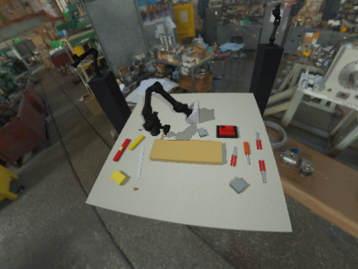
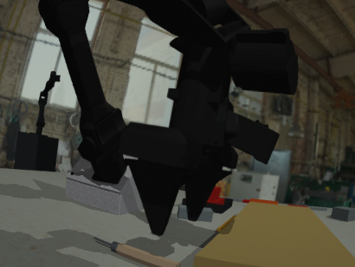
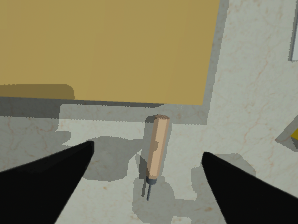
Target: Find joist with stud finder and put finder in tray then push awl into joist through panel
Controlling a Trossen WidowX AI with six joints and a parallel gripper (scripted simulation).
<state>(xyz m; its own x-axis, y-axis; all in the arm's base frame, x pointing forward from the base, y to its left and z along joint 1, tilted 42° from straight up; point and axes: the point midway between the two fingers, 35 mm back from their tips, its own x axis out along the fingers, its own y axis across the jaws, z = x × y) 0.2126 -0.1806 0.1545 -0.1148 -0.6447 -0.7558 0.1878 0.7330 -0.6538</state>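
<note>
The awl lies 6 cm behind my gripper tip and 5 cm below it. From my gripper tip the other things lie so: pale strip (21 cm ahead, 15 cm to the right, 5 cm below); red bar (10 cm ahead, 34 cm to the right, 4 cm below); yellow bar (3 cm ahead, 23 cm to the right, 5 cm below).
</note>
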